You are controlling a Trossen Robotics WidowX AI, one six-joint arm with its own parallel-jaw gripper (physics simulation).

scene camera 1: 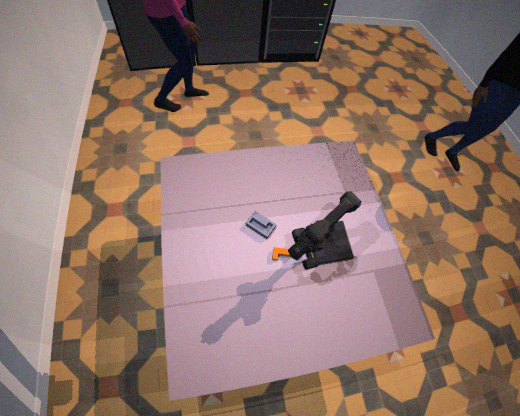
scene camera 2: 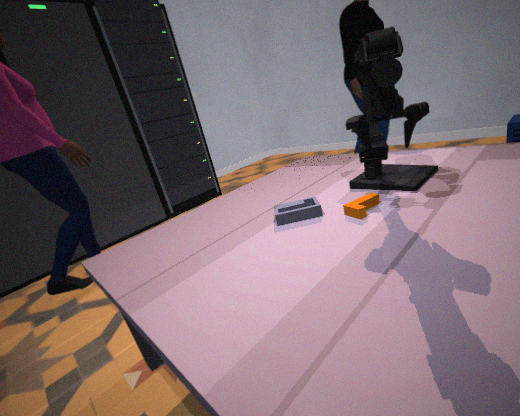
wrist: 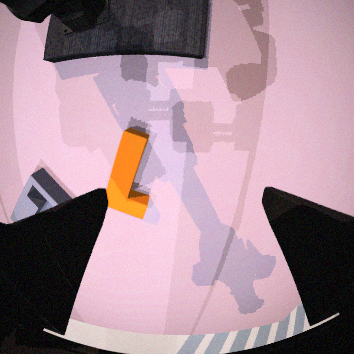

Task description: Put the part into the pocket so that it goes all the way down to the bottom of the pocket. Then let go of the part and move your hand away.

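Frame: origin at the arm's base, x right, y down, z ahead, level; metres.
Seen in the pictures: gripper, fingertip midpoint: (scene camera 2: 388,149) (wrist: 186,195); arm's base, link origin: (scene camera 2: 373,176) (wrist: 85,8).
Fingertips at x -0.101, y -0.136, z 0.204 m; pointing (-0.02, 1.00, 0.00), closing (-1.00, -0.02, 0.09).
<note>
Pixels of each thing's top centre, then the offset from my fingertips to it. Level surfaces: height alone.
- orange L-shaped part, top centre: (wrist: 132,178) (scene camera 2: 365,200) (scene camera 1: 283,253) dx +0.063, dy +0.129, dz +0.038 m
- grey block with the pocket, top centre: (wrist: 33,217) (scene camera 2: 296,205) (scene camera 1: 261,223) dx +0.260, dy +0.123, dz +0.088 m
- pink table, surface height: dy +0.159 m
The orange L-shaped part (scene camera 1: 276,254) (scene camera 2: 361,206) (wrist: 120,172) lies flat on the table, close to the arm's base. The grey block with the pocket (scene camera 1: 270,233) (scene camera 2: 298,216) (wrist: 51,182) stands apart from the part. Its pocket shows as a dark recess in the top in the scene views; in the wrist view the left finger hides part of the block. My gripper (scene camera 1: 303,249) (scene camera 2: 385,141) (wrist: 186,195) is open and empty, high above the table. In the wrist view the part appears left of the middle, beside the left fingertip.
The arm's dark base plate (scene camera 1: 342,250) (scene camera 2: 412,175) (wrist: 150,37) stands on the pink table (scene camera 1: 210,350) (scene camera 2: 300,290) (wrist: 310,125), just behind the part. Arm shadows fall across the table. Two people stand beyond the table, near dark cabinets (scene camera 1: 227,30) and a wall.
</note>
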